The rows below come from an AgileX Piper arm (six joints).
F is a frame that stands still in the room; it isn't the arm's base.
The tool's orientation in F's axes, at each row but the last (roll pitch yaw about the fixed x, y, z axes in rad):
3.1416 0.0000 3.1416
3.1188 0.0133 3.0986
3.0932 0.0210 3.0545
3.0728 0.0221 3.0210
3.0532 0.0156 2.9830
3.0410 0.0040 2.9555
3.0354 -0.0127 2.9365
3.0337 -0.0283 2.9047
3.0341 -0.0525 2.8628
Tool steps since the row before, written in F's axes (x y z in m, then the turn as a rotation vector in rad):
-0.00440 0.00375 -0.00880 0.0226 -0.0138 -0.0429
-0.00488 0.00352 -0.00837 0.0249 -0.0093 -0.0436
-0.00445 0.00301 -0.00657 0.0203 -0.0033 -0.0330
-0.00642 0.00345 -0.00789 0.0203 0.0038 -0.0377
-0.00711 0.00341 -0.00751 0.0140 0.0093 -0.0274
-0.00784 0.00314 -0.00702 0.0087 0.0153 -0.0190
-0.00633 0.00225 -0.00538 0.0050 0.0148 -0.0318
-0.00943 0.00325 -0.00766 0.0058 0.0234 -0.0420
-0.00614 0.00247 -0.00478 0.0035 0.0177 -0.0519
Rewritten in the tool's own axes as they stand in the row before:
0.00440 0.00375 0.00880 -0.0226 -0.0138 0.0429
0.00514 0.00312 0.00838 -0.0247 -0.0092 0.0437
0.00483 0.00230 0.00659 -0.0198 -0.0031 0.0333
0.00696 0.00211 0.00790 -0.0189 0.0036 0.0385
0.00768 0.00158 0.00756 -0.0119 0.0089 0.0285
0.00831 0.00093 0.00712 -0.0056 0.0147 0.0206
0.00659 0.00033 0.00553 -0.0023 0.0121 0.0332
0.00971 0.00009 0.00799 -0.0013 0.0194 0.0443
0.00632 0.00013 0.00516 -0.0012 0.0123 0.0535

